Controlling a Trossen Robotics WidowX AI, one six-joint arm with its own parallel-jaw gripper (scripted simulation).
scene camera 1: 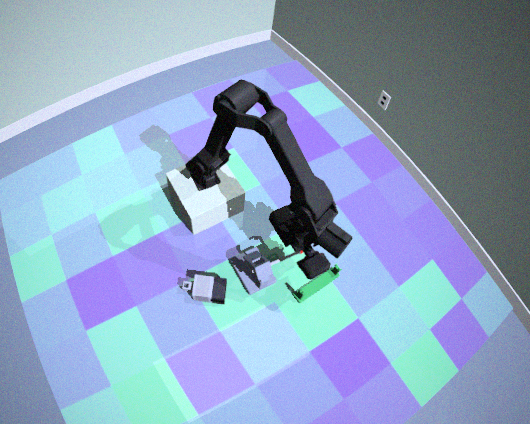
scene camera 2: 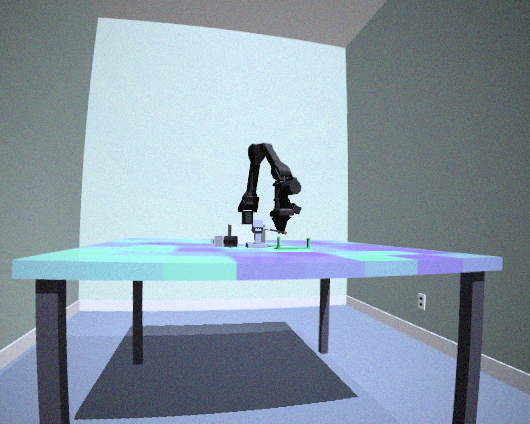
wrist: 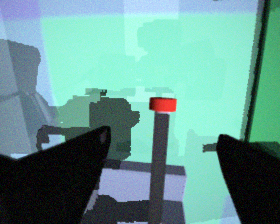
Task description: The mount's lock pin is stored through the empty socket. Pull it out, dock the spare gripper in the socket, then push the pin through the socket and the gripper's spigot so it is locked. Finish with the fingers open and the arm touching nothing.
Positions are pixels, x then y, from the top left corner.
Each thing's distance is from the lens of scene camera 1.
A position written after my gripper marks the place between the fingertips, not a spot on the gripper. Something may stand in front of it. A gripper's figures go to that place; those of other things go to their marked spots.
my gripper [scene camera 1: 293, 256]: 97 cm
spare gripper [scene camera 1: 208, 289]: 93 cm
